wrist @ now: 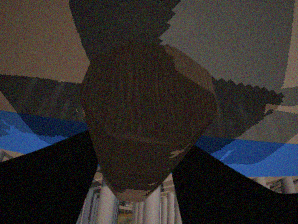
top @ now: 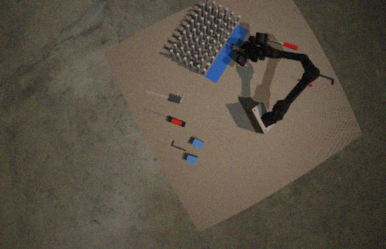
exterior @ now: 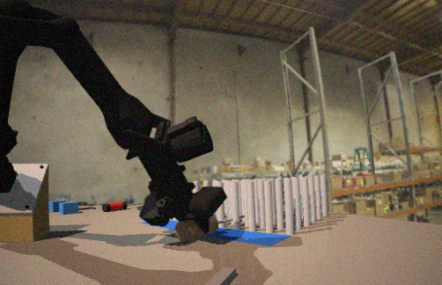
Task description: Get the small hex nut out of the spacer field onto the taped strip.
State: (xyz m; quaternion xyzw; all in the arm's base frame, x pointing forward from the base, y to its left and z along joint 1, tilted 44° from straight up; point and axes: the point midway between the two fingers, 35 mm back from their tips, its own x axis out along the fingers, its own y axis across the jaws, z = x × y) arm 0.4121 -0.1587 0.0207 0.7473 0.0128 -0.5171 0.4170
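The blue taped strip is 60 mm to the left of my gripper tip, 20 mm ahead of it and 10 mm below it. From my gripper tip the other things lie so: wooden-handled tool: 90 mm ahead, 40 mm to the left.
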